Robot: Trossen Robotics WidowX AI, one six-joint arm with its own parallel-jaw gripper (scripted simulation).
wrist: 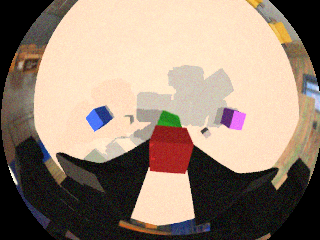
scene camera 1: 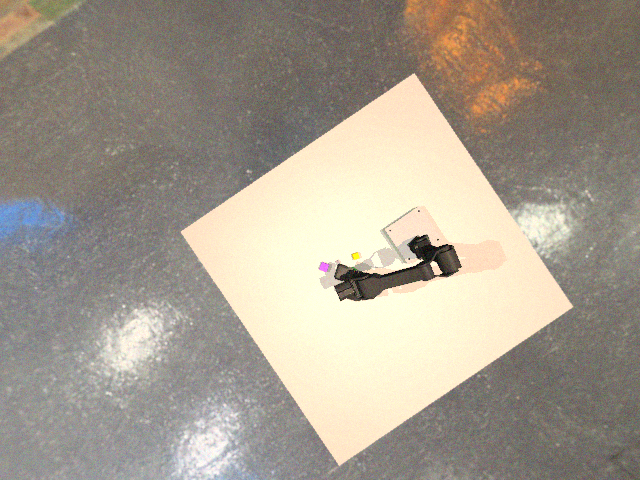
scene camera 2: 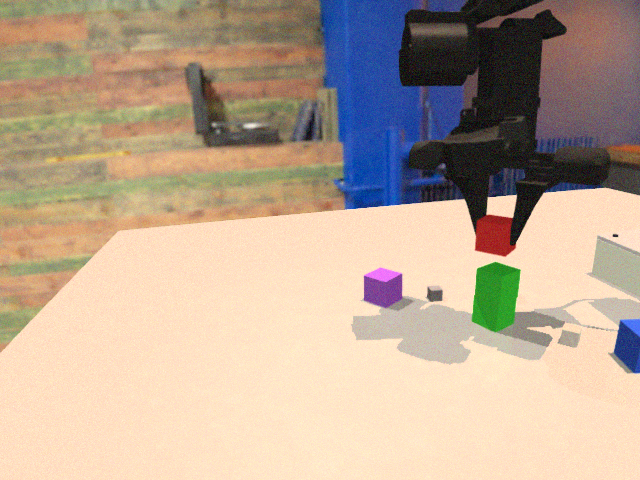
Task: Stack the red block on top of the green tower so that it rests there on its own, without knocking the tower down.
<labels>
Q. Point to a red block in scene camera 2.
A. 493, 232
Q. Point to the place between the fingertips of the gripper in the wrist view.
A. At 169, 143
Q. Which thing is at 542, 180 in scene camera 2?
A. The gripper.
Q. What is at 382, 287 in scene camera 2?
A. A purple block.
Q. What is the gripper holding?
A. A red block.
</labels>
